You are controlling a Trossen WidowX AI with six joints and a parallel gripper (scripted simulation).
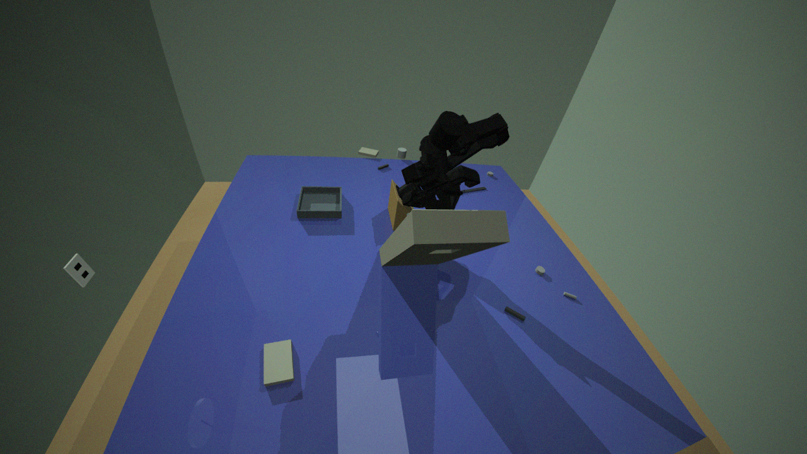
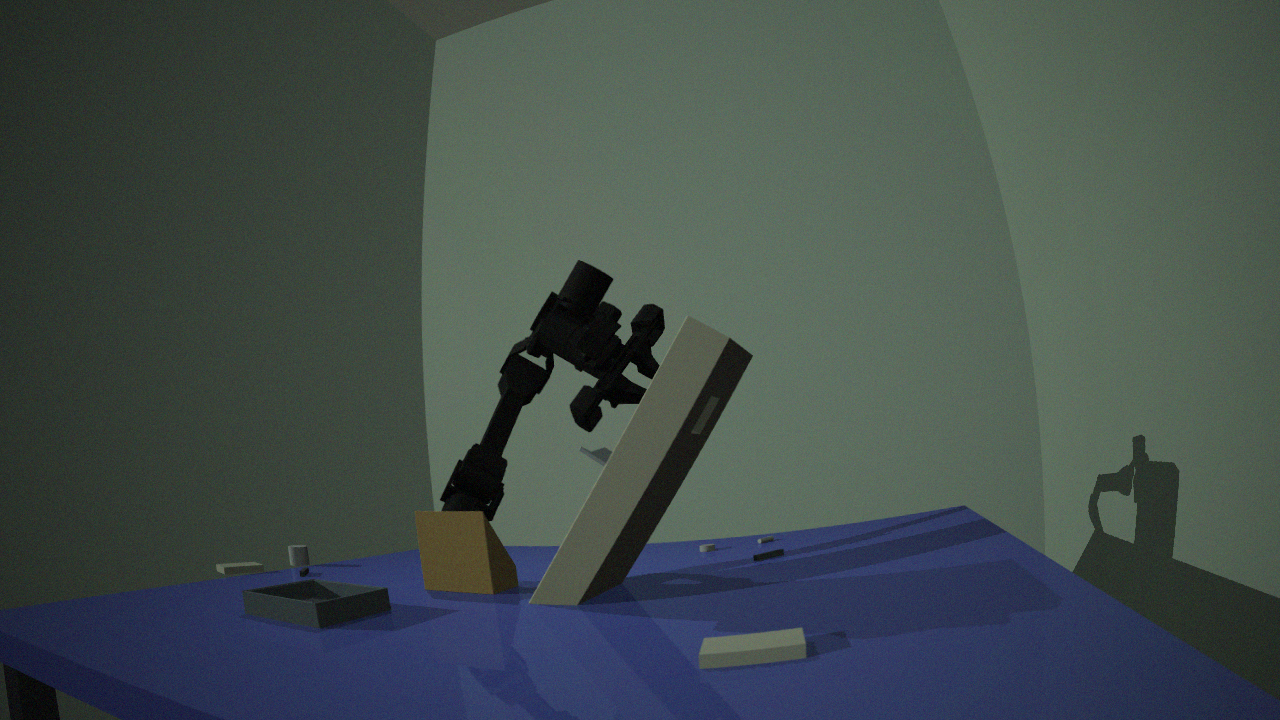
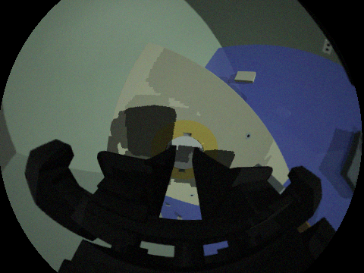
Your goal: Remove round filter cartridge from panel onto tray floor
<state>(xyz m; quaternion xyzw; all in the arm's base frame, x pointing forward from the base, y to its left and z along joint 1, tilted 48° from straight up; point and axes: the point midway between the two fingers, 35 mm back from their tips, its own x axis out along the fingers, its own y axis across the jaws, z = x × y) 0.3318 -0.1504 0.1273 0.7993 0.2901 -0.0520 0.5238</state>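
The round filter cartridge is 10 mm below my gripper tip and 10 mm ahead of it. Round my gripper tip: dark tray (430 mm behind, 270 mm to the right, 260 mm below).
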